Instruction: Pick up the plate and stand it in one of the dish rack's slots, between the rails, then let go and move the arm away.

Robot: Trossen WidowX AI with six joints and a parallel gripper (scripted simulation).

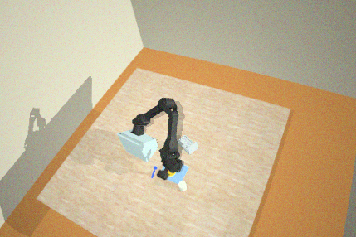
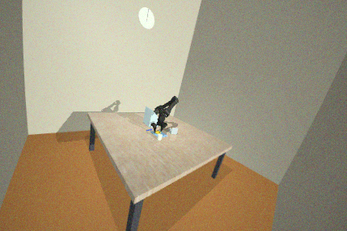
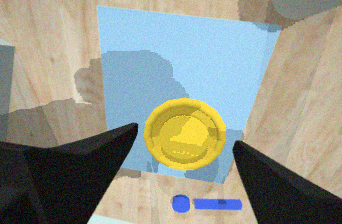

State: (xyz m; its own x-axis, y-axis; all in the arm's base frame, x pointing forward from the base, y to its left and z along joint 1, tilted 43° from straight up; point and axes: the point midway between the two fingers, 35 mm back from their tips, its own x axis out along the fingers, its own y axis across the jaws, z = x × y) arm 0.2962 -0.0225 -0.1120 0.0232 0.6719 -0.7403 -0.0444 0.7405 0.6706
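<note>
The yellow plate is 10 mm below my gripper tip. From my gripper tip the other things lie so: white cup (120 mm ahead, 50 mm to the right); then blue spoon (100 mm behind, 40 mm to the right, 20 mm below); then light blue mat (10 mm ahead, 10 mm to the left, 20 mm below).
</note>
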